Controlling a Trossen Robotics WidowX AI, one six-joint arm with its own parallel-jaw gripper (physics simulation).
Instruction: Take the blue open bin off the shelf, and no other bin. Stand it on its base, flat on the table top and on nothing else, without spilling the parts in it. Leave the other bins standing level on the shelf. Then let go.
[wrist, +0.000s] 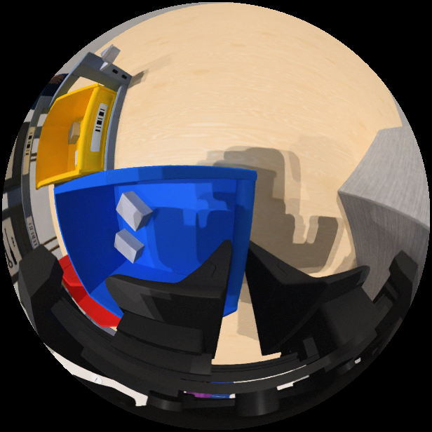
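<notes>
The blue open bin (175, 192) is held in the lower middle of the wrist view, with two grey blocks (134, 210) (129, 245) inside. My gripper (236, 245) is shut on the bin's right wall, one finger inside and one outside. The bin appears to be above the wooden table top (225, 90); shadows of it and the gripper fall on the table to the right. How high it is and whether it is level I cannot tell. The left finger hides the bin's lower part.
A yellow bin (90, 145) with small parts stands on the grey shelf (117, 120) at the left. Part of a red bin (85, 295) shows at the lower left, beyond the blue bin. A grey box-like block (395, 175) stands at the right.
</notes>
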